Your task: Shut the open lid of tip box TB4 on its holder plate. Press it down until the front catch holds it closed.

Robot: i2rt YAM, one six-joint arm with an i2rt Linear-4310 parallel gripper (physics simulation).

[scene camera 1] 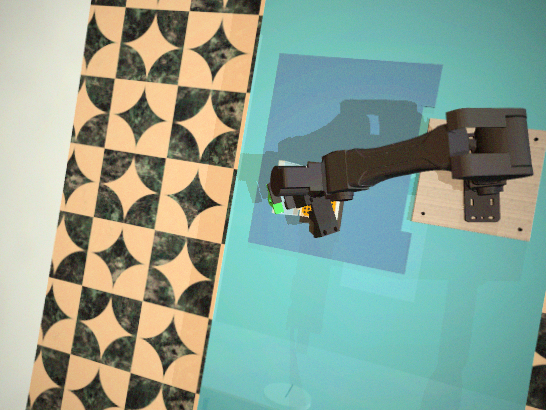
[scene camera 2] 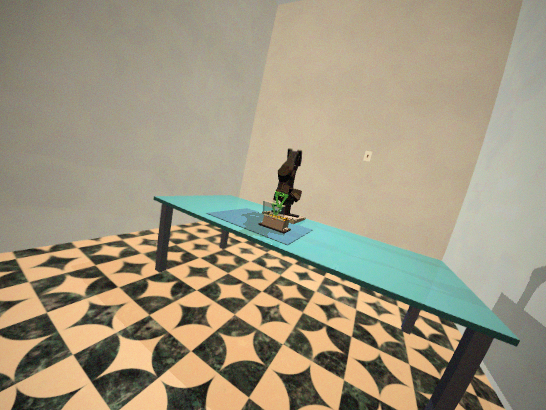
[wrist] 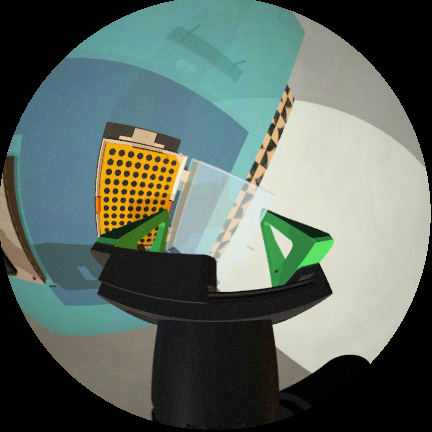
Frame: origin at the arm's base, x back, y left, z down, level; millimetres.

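Where they show: gripper, fingertip midpoint: (scene camera 1: 287, 196) (scene camera 2: 276, 211) (wrist: 214, 213); arm's base, link origin: (scene camera 2: 285, 214).
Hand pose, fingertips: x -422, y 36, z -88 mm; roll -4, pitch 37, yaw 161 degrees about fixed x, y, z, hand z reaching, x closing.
Note:
Each offset is from my fingertips to the centre of the thing. "spot": to the spot under its first point. Level surfaces: height alone.
Tip box TB4 @(dx +69, dy -8, dz +39 mm) (scene camera 1: 307, 210) (scene camera 2: 275, 223) (wrist: 135, 182), with an orange perforated rack inside, sits on its dark holder plate @(spot: dx +26, dy +63, dz +95 mm) (scene camera 2: 285, 231) (wrist: 115, 131). Its clear lid @(spot: dx -6, dy -52, dz -14 mm) (scene camera 2: 267, 206) (wrist: 215, 200) stands open at the side away from the arm's base. My gripper (scene camera 2: 280, 199) (wrist: 214, 213) is open and empty, low over the box and lid. In the wrist view one green finger overlaps the rack's near end, and the lid shows between the two fingers. I cannot tell whether a finger touches it. In scene camera 1 the arm hides much of the box and lid. The front catch is not clearly visible.
The holder plate rests on a blue mat @(dz +103 mm) (scene camera 1: 380, 240) (scene camera 2: 220, 214) (wrist: 55, 150) on the teal table @(dz +106 mm) (scene camera 1: 300, 310) (scene camera 2: 380, 255). The arm's base stands on a wooden board (scene camera 1: 435, 200) beside the mat. The table's edge runs close beyond the lid side, with tiled floor (scene camera 1: 150, 190) below.

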